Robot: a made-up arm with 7 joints. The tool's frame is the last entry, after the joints. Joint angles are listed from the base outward.
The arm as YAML. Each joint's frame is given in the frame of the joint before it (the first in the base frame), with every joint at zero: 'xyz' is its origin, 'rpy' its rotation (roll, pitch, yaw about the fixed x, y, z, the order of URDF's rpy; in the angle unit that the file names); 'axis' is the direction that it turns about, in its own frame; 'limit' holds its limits. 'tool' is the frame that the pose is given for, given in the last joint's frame.
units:
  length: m
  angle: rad
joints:
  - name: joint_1
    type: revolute
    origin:
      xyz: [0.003, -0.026, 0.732]
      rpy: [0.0, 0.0, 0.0]
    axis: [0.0, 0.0, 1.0]
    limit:
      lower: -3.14
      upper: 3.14
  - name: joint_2
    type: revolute
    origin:
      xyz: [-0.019, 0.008, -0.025]
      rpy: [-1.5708, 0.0, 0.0]
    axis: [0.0, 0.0, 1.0]
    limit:
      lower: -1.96
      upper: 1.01
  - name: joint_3
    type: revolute
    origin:
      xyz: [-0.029, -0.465, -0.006]
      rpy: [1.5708, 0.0, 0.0]
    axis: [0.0, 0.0, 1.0]
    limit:
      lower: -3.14
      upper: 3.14
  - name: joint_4
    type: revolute
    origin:
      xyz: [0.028, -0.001, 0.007]
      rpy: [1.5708, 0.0, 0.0]
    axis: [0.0, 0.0, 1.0]
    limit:
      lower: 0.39
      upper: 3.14
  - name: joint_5
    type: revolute
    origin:
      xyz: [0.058, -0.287, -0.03]
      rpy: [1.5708, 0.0, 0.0]
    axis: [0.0, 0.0, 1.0]
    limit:
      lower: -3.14
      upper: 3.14
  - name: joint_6
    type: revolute
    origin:
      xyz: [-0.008, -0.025, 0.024]
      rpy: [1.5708, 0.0, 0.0]
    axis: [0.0, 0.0, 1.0]
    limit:
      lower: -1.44
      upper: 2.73
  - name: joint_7
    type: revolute
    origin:
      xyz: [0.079, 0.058, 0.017]
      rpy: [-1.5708, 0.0, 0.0]
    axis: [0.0, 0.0, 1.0]
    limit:
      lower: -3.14
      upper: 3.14
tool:
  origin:
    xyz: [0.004, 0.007, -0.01]
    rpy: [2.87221, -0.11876, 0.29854]
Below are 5 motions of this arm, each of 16 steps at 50 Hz.
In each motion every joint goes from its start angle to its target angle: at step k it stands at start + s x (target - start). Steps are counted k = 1, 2, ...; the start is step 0. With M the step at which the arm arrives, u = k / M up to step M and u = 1 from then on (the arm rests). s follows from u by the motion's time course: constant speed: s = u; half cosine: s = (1 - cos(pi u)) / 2; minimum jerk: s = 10 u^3 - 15 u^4 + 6 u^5.
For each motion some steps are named. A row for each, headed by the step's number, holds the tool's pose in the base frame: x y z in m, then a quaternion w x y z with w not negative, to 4 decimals.
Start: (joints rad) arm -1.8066 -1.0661 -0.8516 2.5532 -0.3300 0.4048 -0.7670
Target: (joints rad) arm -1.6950 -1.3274 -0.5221 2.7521 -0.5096 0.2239 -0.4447
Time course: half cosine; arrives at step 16
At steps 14, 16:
14: 0.1471 0.7882 1.0104 0.5317 0.8031 0.2294 0.1402
16: 0.1474 0.7920 0.9995 0.5374 0.7987 0.2374 0.1297

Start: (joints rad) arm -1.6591 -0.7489 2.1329 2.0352 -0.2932 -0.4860 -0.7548
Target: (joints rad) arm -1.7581 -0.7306 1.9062 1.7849 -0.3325 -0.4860 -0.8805
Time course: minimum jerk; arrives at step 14
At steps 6, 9, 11, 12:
6: 0.2843 0.6180 1.0691 0.2326 -0.3107 -0.8054 0.4480
9: 0.3413 0.5752 1.0602 0.2461 -0.3943 -0.7605 0.4534
11: 0.3653 0.5528 1.0568 0.2532 -0.4306 -0.7373 0.4548
12: 0.3714 0.5466 1.0560 0.2551 -0.4399 -0.7310 0.4551

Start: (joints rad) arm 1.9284 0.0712 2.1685 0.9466 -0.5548 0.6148 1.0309
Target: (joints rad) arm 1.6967 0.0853 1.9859 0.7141 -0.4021 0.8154 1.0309
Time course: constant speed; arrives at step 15
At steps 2, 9, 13, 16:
2: -0.1693 -0.3919 1.0072 0.0443 0.1495 -0.0613 0.9859
9: -0.2181 -0.3347 0.9646 0.1572 0.0616 -0.1410 0.9755
13: -0.2368 -0.2986 0.9413 0.2190 0.0051 -0.1797 0.9590
16: -0.2436 -0.2802 0.9300 0.2488 -0.0246 -0.1970 0.9480

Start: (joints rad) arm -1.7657 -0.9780 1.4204 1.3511 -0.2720 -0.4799 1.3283
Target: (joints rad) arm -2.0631 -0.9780 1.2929 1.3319 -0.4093 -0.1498 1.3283
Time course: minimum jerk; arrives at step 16
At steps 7, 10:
7: 0.5161 0.3015 0.9604 0.6716 -0.0585 -0.6817 -0.2844
10: 0.5474 0.2284 0.9691 0.6383 -0.1506 -0.6665 -0.3546

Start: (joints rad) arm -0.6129 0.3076 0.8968 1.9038 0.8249 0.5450 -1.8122
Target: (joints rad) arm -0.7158 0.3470 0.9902 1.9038 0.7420 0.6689 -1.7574
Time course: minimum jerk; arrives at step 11
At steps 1, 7, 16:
1: 0.4749 0.0159 1.3359 0.6716 -0.0307 -0.6635 0.3282
7: 0.4858 0.0025 1.3288 0.6836 -0.0072 -0.6395 0.3517
16: 0.4889 -0.0026 1.3264 0.6877 0.0007 -0.6308 0.3593

